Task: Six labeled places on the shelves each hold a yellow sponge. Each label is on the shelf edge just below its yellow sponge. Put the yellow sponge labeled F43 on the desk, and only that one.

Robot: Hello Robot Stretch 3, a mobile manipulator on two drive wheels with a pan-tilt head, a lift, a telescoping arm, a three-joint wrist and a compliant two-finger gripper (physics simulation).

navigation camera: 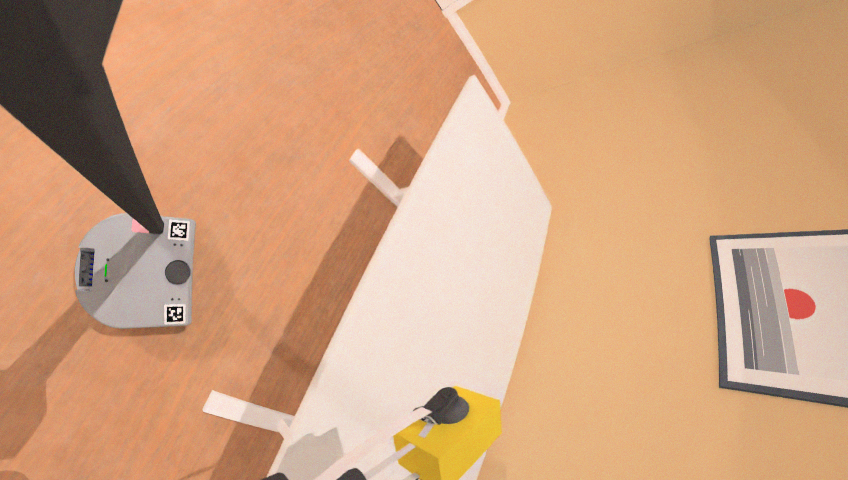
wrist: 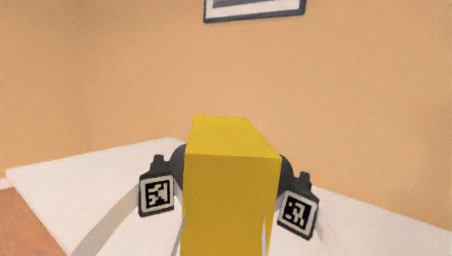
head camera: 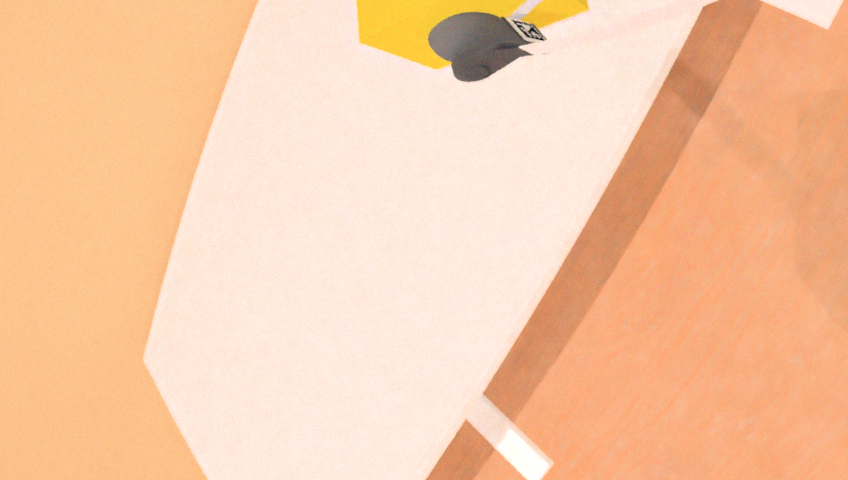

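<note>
A yellow sponge point(head camera: 398, 29) point(navigation camera: 470, 425) point(wrist: 230, 205) is held upright over the white desk point(head camera: 357, 237) point(navigation camera: 416, 285) point(wrist: 100, 175). Its label does not show. My gripper point(navigation camera: 437, 443) point(wrist: 231, 167) is shut on the sponge, with one dark rounded fingertip on each side. In the head camera view the sponge is cut off by the top edge and one fingertip shows. A grey shadow lies on the desk near its front edge in the navigation view. Whether the sponge's underside touches the desk top is hidden. The shelves do not show.
My grey base point(navigation camera: 136, 285) stands on the wooden floor, apart from the desk's front edge. White desk feet point(head camera: 511, 437) point(navigation camera: 243, 410) stick out from under the desk. An orange wall runs behind it, with a framed picture point(navigation camera: 764, 309) point(wrist: 254, 18).
</note>
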